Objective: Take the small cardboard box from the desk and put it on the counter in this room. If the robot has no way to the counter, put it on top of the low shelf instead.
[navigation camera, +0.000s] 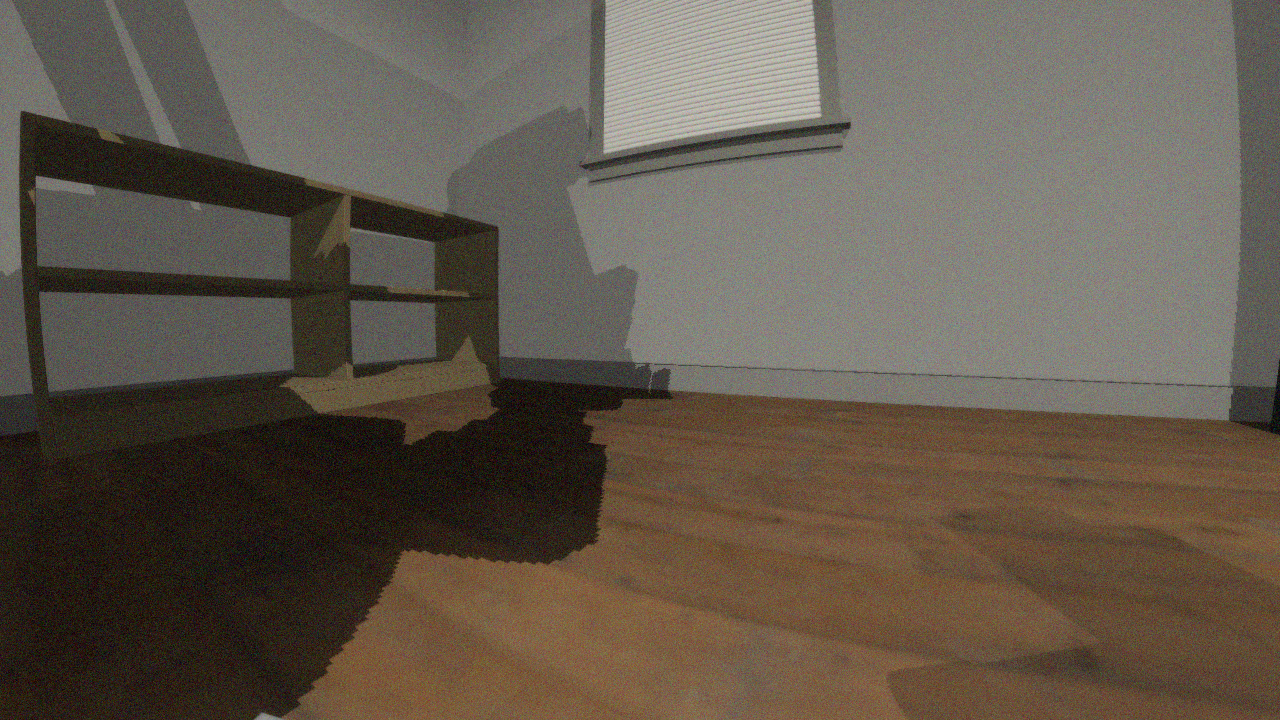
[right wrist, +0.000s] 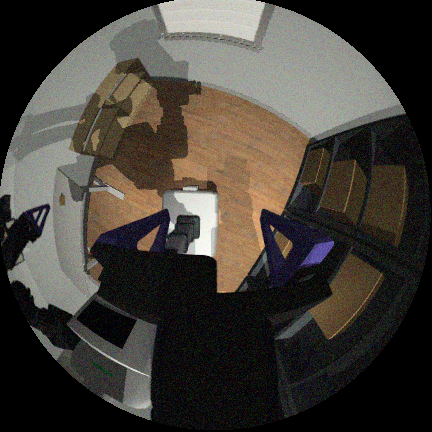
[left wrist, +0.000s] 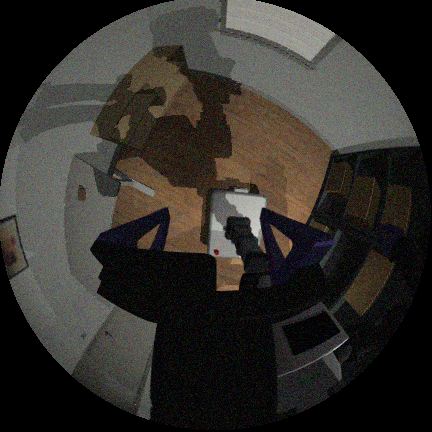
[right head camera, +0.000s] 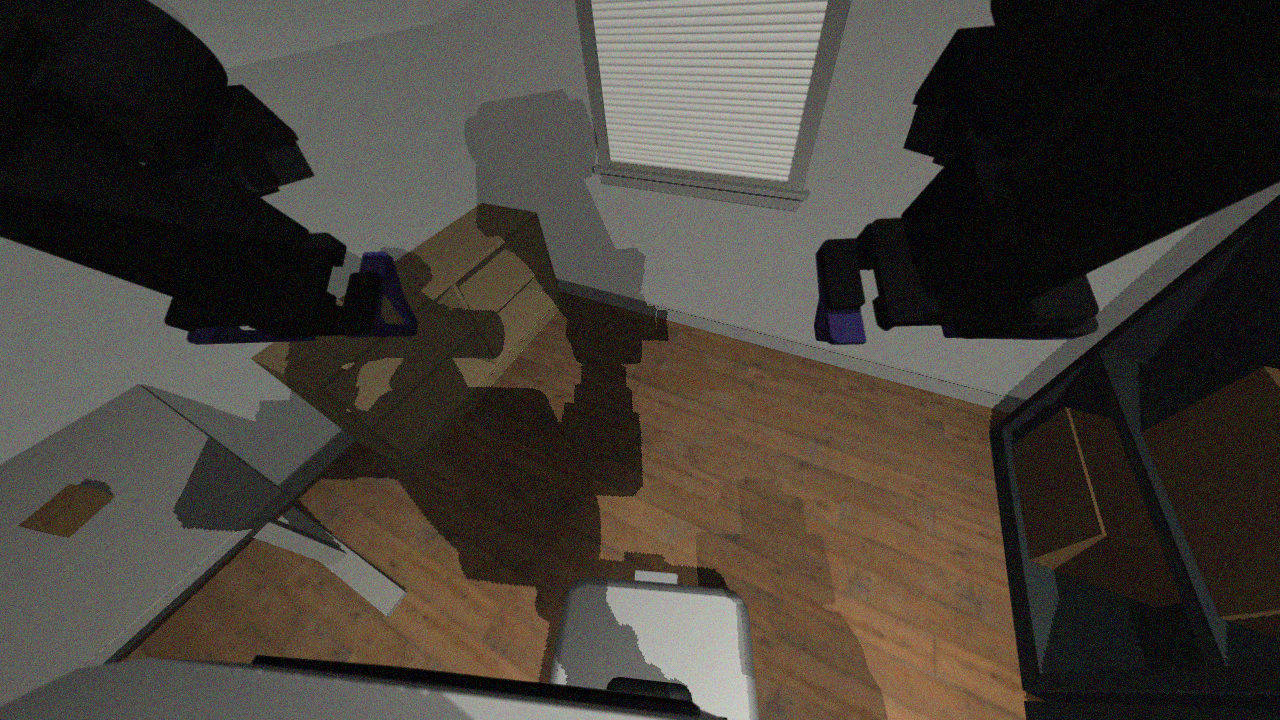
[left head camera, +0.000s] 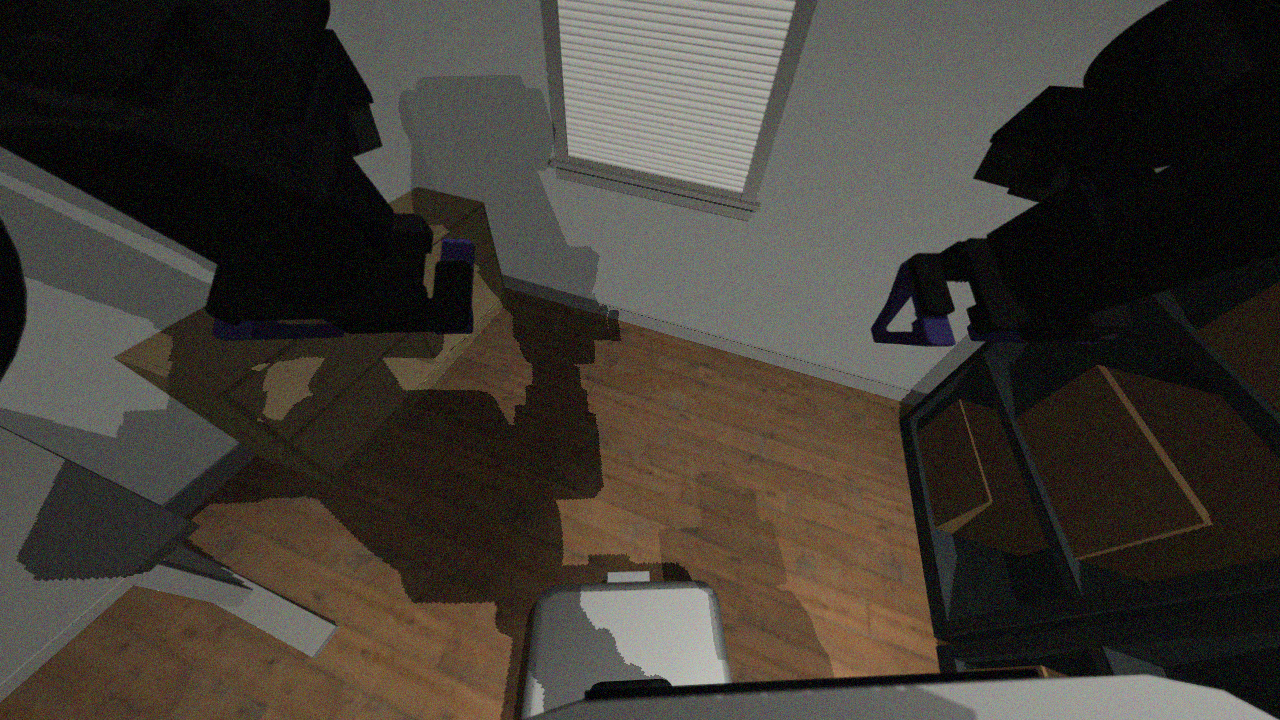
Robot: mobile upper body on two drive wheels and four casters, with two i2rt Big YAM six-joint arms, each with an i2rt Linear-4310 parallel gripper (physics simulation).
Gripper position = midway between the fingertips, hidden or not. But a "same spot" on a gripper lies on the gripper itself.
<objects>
my left gripper: right wrist; left wrist 214, 212; right head camera; left head camera 408, 327; not seen in the navigation camera view (out of frame)
same spot on low wooden shelf: (left wrist: 132, 111) = (right head camera: 411, 353)
same spot on my left gripper: (right head camera: 359, 316) = (right wrist: 36, 235)
</objects>
